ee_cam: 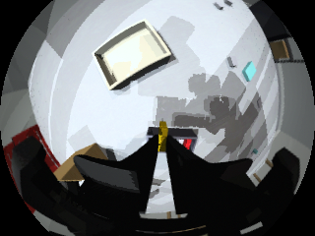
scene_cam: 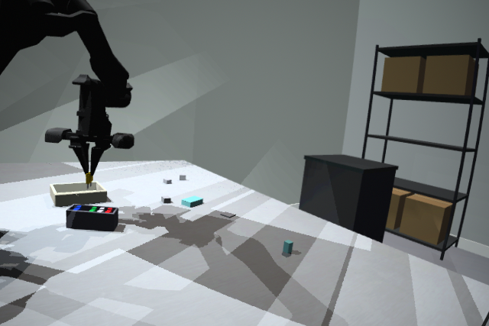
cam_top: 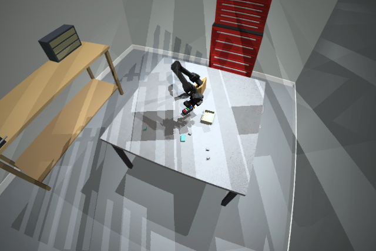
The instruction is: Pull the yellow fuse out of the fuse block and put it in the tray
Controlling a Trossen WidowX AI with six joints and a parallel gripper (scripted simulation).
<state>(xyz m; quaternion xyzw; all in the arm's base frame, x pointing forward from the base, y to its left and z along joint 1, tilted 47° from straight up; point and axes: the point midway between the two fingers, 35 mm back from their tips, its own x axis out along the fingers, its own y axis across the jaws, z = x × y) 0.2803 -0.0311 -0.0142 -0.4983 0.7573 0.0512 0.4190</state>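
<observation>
The cream tray lies 140 mm to the left of my gripper tip, 100 mm below it and 20 mm ahead of it. Also, from my gripper tip: yellow fuse (10 mm below); then cyan cube (370 mm to the right, 280 mm ahead, 90 mm below).
</observation>
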